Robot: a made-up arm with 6 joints.
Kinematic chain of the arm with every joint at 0, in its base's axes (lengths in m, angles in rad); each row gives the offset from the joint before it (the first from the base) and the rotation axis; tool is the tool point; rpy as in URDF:
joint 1: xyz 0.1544 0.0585 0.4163 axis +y
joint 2: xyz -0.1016 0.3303 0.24 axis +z
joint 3: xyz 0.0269 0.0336 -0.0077 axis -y
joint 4: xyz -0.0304 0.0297 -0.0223 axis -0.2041 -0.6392 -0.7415
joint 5: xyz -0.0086 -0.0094 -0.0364 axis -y
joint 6: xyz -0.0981 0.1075 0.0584 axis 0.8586 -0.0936 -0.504
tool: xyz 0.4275 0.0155 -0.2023 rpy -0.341 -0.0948 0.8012
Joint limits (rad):
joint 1: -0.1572..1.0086
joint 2: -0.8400..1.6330
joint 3: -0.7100..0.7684
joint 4: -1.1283..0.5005
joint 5: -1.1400..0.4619
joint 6: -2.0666..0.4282
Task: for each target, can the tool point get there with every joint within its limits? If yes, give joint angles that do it. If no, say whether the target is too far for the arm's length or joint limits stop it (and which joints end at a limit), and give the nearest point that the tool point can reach.
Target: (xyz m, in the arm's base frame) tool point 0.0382 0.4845 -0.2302
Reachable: no: joint limits stop it (at a limit: joint 1, joint 3, joint 5) | nearest point -0.0112 0.4724 0.1741 | short by 0.407 m
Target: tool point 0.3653 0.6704 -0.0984
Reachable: no: joint limits stop it (at a limit: joint 1, joint 3) | nearest point 0.3198 0.5541 0.1899 | short by 0.314 m
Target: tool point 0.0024 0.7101 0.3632
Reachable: yes | joints 0.1138 -0.3200 -0.3070 -0.8737 -0.0666 -1.5556
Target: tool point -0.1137 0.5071 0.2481
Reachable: yes | joints -0.0014 0.0822 0.3314 -0.8742 -0.8820 -1.5089
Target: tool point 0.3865 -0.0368 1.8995
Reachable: no: too far | nearest point 0.1665 0.2288 1.0014 | short by 0.962 m
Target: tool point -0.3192 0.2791 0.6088
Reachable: yes | joints 0.2128 0.6764 -0.4927 -0.9504 -0.7645 -1.2585
